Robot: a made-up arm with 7 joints.
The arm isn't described. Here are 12 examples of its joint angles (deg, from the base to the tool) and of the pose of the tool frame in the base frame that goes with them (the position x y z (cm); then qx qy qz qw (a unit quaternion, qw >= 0)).
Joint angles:
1: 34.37 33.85 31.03 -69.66 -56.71 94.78 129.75
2: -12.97 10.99 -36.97 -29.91 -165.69 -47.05 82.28
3: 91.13 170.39 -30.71 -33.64 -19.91 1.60 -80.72
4: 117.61 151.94 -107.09 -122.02 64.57 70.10 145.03
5: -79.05 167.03 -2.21 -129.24 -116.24 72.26 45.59
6: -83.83 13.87 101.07 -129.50 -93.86 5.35 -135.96
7: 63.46 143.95 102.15 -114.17 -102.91 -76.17 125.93
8: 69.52 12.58 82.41 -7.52 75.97 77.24 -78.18
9: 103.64 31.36 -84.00 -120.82 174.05 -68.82 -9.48
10: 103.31 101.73 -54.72 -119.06 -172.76 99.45 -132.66
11: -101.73 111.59 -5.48 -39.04 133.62 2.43 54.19
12: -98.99 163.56 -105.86 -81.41 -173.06 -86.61 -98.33
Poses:
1: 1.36 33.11 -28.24 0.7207 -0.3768 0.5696 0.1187
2: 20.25 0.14 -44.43 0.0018 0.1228 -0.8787 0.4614
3: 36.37 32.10 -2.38 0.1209 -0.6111 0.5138 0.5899
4: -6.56 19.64 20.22 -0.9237 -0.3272 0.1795 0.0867
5: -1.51 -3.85 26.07 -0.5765 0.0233 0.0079 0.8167
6: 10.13 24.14 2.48 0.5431 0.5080 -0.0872 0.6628
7: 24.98 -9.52 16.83 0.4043 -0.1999 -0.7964 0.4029
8: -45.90 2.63 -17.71 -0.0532 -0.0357 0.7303 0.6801
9: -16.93 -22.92 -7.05 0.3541 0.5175 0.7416 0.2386
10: -26.78 11.93 -6.12 -0.6246 -0.1898 0.3797 0.6555
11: -3.05 36.81 30.82 0.7438 0.6171 -0.1384 0.2163
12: -6.41 40.10 5.20 0.6668 -0.1825 0.6897 0.2154
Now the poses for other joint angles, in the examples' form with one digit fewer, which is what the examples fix.
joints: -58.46 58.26 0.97 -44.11 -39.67 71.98 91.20
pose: 38.9 26.4 7.5 0.348 -0.600 0.622 0.364
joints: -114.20 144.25 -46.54 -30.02 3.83 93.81 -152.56
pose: -20.7 41.4 15.6 0.100 0.256 -0.297 0.914
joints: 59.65 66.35 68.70 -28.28 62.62 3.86 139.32
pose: -18.8 45.1 -0.8 0.161 0.681 -0.655 0.284
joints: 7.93 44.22 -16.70 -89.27 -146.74 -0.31 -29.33
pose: 23.7 13.4 -27.8 -0.558 -0.142 0.750 0.326
